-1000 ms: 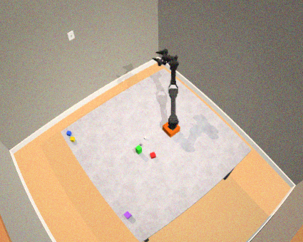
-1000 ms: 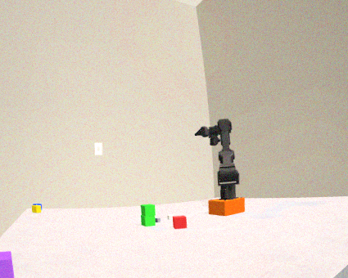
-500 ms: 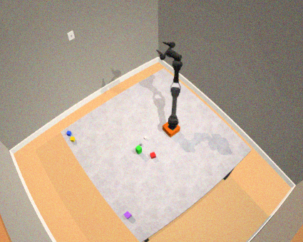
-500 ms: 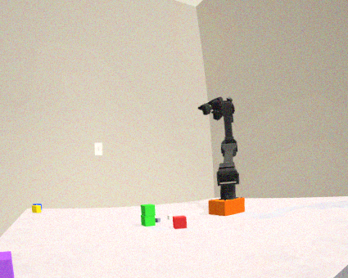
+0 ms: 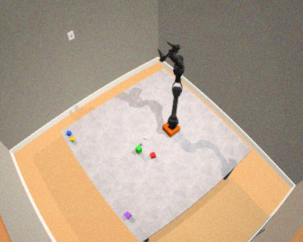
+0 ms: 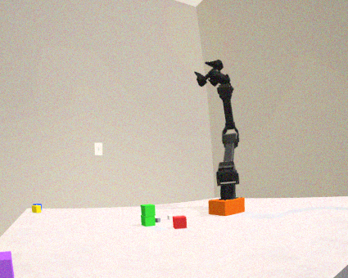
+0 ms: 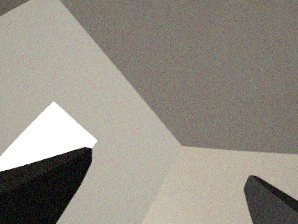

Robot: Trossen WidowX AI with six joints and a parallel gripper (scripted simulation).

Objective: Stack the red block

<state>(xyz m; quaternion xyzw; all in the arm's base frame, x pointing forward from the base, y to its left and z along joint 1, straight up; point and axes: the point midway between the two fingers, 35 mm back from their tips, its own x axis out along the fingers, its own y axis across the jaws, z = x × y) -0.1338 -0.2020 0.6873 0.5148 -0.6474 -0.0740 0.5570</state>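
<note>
My gripper tip is 44 cm short of the red block, 27 cm to the right of it and 75 cm above it. Also, from my gripper tip: yellow block: 80 cm ahead, 39 cm to the right, 75 cm below; small white piece: 35 cm ahead, 10 cm to the left, 76 cm below; blue block: 79 cm ahead, 47 cm to the right, 75 cm below.
</note>
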